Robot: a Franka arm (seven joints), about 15 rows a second.
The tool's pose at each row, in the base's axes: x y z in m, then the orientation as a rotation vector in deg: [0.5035 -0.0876 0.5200 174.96 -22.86 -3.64]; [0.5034 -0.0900 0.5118 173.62 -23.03 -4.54]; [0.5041 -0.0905 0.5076 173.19 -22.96 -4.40]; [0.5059 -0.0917 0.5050 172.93 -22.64 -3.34]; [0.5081 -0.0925 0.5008 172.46 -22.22 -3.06]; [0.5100 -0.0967 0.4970 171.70 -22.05 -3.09]
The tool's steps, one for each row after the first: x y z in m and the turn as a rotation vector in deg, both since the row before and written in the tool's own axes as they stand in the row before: [0.0008 0.0018 0.0083 -1.35 -0.44 0.23]; [0.0010 -0.0001 0.0042 -0.42 0.14 0.01]; [0.0021 0.0004 0.0026 -0.23 0.74 -0.15]; [0.0024 -0.0002 0.0041 -0.50 0.26 -0.21]; [0.0030 0.0031 0.0041 -0.77 0.07 -0.04]
